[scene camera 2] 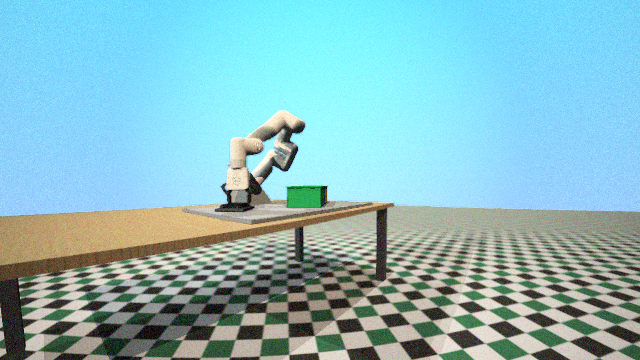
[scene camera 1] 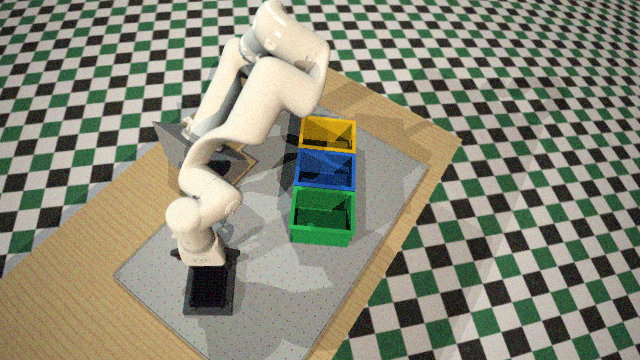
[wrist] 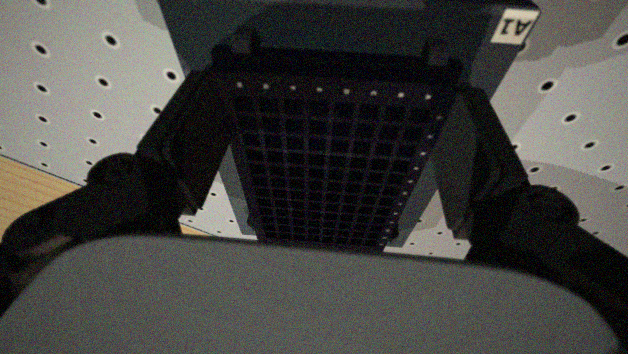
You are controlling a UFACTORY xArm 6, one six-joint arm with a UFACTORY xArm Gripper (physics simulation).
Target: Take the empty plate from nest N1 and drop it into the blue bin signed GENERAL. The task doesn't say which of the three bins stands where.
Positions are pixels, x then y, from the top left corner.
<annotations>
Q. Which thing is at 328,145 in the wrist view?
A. A black plate.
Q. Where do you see a black plate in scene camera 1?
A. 209,283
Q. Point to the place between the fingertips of my gripper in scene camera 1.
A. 211,264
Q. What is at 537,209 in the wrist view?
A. My gripper.
</annotations>
